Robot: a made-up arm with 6 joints.
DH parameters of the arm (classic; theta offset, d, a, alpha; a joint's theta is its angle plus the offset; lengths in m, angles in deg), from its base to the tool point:
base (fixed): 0 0.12 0 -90
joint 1: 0 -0.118 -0.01 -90
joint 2: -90 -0.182 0.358 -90
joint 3: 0 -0.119 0.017 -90
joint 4: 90 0.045 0.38 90
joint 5: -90 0.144 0.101 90
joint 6: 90 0.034 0.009 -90
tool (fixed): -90 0.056 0 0
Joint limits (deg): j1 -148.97..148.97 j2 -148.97..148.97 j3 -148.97..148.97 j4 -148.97..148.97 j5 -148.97..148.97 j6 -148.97..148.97
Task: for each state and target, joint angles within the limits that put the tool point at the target. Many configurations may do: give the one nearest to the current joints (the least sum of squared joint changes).
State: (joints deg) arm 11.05 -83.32 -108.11 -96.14 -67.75 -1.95
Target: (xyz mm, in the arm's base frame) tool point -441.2 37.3 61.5
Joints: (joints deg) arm 10.14 -79.52 -87.48 -97.46 -72.01 -2.38
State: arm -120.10 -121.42 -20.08 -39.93 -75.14 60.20
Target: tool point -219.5 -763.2 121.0
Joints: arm -112.54 -148.97 -14.98 -4.26 -73.27 66.17
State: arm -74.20 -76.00 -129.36 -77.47 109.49 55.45
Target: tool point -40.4 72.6 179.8
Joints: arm -112.15 -46.20 -148.97 -121.28 75.12 53.12
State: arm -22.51 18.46 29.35 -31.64 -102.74 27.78
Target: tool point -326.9 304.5 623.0
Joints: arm -0.91 1.80 64.79 -36.11 -103.84 29.93
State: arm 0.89 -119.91 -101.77 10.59 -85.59 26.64
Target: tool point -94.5 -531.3 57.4
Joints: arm 6.48 -112.28 -130.70 -26.77 -76.86 25.94
